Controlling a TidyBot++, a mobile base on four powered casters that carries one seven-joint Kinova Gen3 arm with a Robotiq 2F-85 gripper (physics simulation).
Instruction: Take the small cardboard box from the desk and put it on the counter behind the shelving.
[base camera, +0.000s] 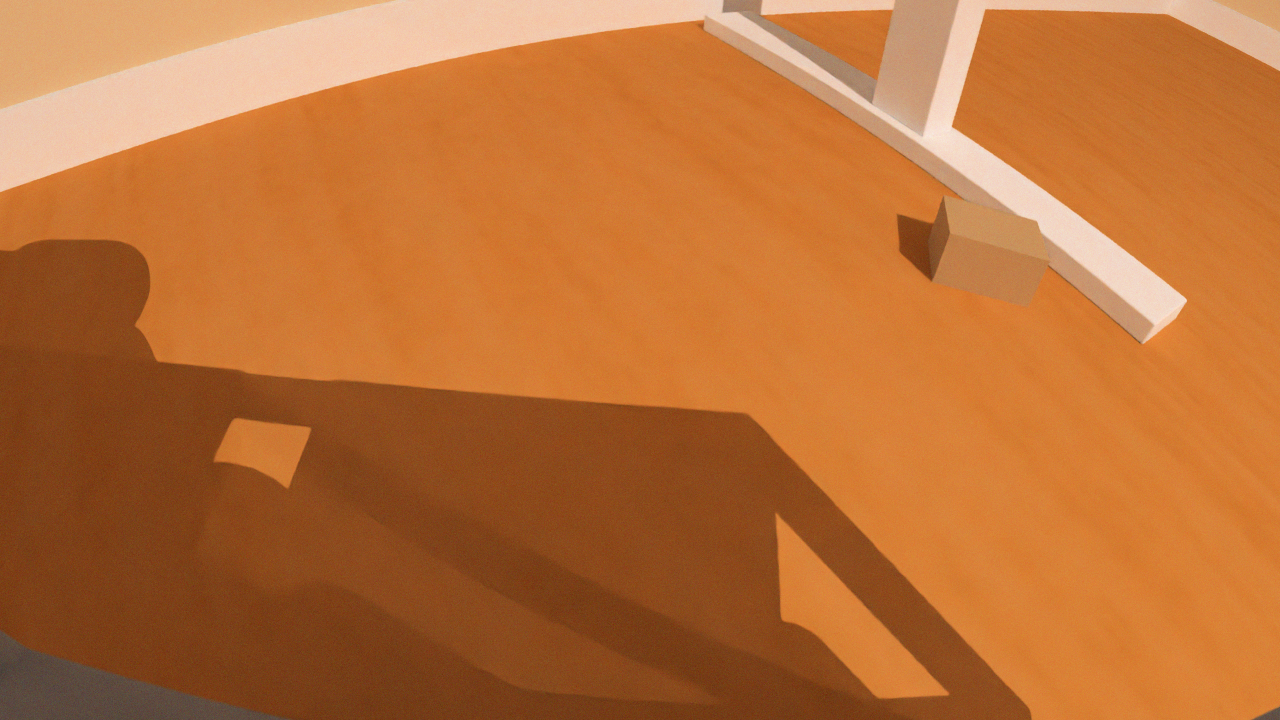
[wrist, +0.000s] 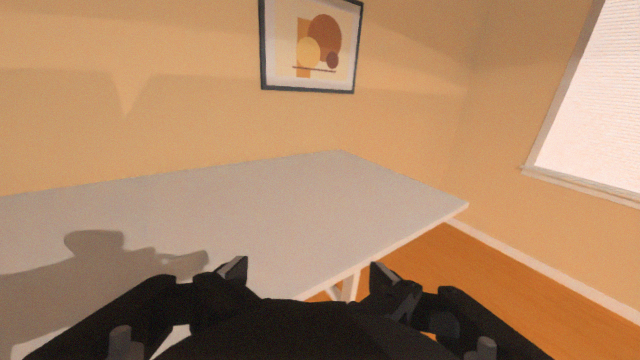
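Note:
There is a white desk (base camera: 911, 106) in my sight, and the wrist view has the desk too (wrist: 307, 221). I also see a window (wrist: 581, 145). And here, as well, is my own gripper (wrist: 309, 273).

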